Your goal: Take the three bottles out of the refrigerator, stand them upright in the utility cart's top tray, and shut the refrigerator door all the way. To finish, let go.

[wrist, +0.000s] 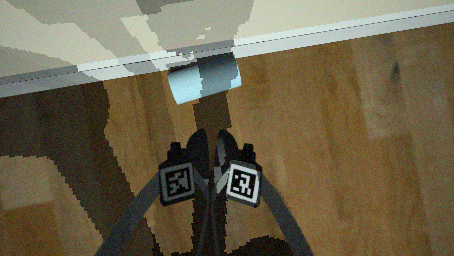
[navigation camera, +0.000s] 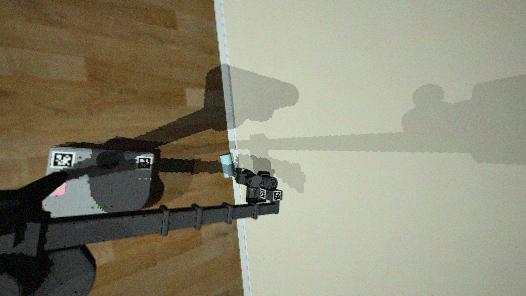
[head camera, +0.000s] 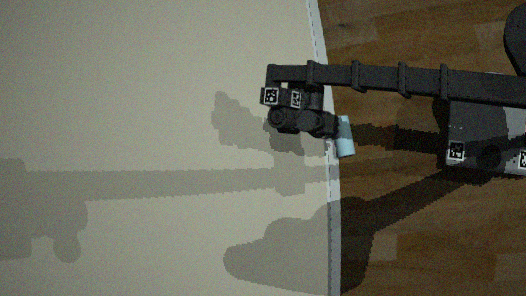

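A light blue cylinder (head camera: 345, 136) (navigation camera: 227, 165) (wrist: 185, 87), perhaps one of the bottles, lies on its side on the floor against the white baseboard. My gripper (wrist: 212, 148) points down at the floor. Its fingertips are nearly together, with a narrow gap and nothing between them. In the wrist view the cylinder lies beyond the fingertips, apart from them. In the head and navigation views the wrist hides the fingers. The refrigerator and the utility cart do not show in these views.
A beige wall (head camera: 150, 40) (navigation camera: 400, 225) (wrist: 310, 15) rises behind the white baseboard (head camera: 334, 240) (navigation camera: 245, 265) (wrist: 350, 35). My extended arm (head camera: 380, 77) (navigation camera: 135, 220) reaches over my base (head camera: 475, 120) (navigation camera: 75, 192) to the wall. Dark shadows cross the wooden floor (head camera: 425, 265) (navigation camera: 125, 40) (wrist: 310, 125).
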